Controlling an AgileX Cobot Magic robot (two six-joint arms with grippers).
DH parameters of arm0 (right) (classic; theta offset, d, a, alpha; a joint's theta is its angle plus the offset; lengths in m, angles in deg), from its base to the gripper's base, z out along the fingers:
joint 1: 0 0.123 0 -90
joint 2: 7.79 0 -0.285 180
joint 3: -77.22 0 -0.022 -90
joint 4: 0 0.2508 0 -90
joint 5: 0 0 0.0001 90
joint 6: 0 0.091 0 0
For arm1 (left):
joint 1: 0 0.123 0 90
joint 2: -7.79 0 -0.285 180
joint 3: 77.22 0 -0.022 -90
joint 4: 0 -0.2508 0 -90
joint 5: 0 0 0.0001 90
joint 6: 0 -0.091 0 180
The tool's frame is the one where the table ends.
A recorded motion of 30 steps. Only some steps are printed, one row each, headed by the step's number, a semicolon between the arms.
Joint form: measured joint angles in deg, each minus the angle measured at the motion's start. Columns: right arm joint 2, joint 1, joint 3, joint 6, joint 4, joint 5; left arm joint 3, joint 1, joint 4, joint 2, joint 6, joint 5.
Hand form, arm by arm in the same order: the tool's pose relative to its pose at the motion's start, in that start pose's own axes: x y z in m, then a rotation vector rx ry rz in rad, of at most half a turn. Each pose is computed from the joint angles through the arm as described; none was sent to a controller.
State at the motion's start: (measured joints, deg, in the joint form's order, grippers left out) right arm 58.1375 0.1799 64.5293 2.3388 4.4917 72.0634; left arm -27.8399 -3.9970 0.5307 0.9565 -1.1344 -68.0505
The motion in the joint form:
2: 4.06 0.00 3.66 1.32 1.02 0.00; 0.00 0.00 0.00 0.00 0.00 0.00
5: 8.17 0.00 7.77 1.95 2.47 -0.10; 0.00 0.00 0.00 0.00 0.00 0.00
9: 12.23 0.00 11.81 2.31 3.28 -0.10; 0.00 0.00 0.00 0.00 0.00 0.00
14: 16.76 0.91 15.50 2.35 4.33 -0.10; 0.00 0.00 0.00 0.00 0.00 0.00
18: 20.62 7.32 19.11 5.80 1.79 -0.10; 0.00 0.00 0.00 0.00 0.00 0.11
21: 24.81 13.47 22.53 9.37 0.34 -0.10; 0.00 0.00 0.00 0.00 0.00 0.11
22: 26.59 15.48 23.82 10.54 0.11 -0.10; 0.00 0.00 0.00 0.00 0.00 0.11
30: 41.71 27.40 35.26 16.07 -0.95 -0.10; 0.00 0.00 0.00 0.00 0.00 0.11
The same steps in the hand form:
2: -0.0189 0.0025 0.0043 -0.0164 0.0078 0.0291; 0.0000 0.0000 0.0000 0.0000 0.0000 0.0000
5: -0.0390 0.0057 0.0082 -0.0404 0.0076 0.0480; 0.0000 0.0000 0.0000 0.0000 0.0000 0.0000
9: -0.0584 0.0077 0.0136 -0.0538 0.0088 0.0587; 0.0000 0.0000 0.0000 0.0000 0.0000 0.0000
14: -0.0769 0.0136 0.0249 -0.0772 0.0267 0.0529; 0.0000 0.0000 0.0000 0.0000 0.0000 0.0000
18: -0.0891 0.0402 0.0346 -0.0862 0.0443 0.0015; -0.0002 0.0000 0.0000 0.0000 -0.0019 0.0000
21: -0.0980 0.0709 0.0470 -0.1076 0.0701 -0.0382; -0.0002 0.0000 0.0000 0.0000 -0.0019 0.0000
22: -0.1008 0.0824 0.0530 -0.1169 0.0833 -0.0500; -0.0002 0.0000 0.0000 0.0000 -0.0019 0.0000
30: -0.1152 0.1684 0.1069 -0.1629 0.1728 -0.1469; -0.0002 0.0000 0.0000 0.0000 -0.0019 0.0000

